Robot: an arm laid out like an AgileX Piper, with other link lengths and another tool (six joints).
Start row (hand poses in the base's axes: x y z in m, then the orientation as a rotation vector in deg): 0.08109 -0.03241 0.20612 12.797 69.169 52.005
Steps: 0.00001 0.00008 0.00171 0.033 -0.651 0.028; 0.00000 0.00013 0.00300 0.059 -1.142 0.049; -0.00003 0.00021 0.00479 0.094 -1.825 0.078; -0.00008 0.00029 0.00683 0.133 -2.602 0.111; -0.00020 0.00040 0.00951 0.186 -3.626 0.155; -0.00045 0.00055 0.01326 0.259 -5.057 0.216; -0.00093 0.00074 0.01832 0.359 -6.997 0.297; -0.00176 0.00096 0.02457 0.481 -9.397 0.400; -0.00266 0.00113 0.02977 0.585 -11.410 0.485; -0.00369 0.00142 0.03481 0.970 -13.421 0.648; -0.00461 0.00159 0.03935 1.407 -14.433 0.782; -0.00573 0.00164 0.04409 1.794 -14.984 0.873; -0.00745 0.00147 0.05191 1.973 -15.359 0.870; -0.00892 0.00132 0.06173 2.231 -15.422 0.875
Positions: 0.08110 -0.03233 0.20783 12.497 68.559 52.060; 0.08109 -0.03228 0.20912 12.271 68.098 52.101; 0.08106 -0.03220 0.21091 11.957 67.457 52.156; 0.08101 -0.03212 0.21295 11.600 66.728 52.217; 0.08089 -0.03201 0.21563 11.131 65.767 52.295; 0.08064 -0.03186 0.21938 10.477 64.423 52.398; 0.08016 -0.03167 0.22444 9.594 62.599 52.527; 0.07933 -0.03145 0.23069 8.505 60.341 52.672; 0.07843 -0.03128 0.23589 7.597 58.445 52.780; 0.07740 -0.03099 0.24093 6.868 56.443 53.112; 0.07648 -0.03082 0.24547 6.661 55.339 53.465; 0.07536 -0.03077 0.25021 6.654 54.677 53.760; 0.07364 -0.03094 0.25803 6.621 54.251 53.854; 0.07217 -0.03109 0.26785 6.790 54.082 54.011
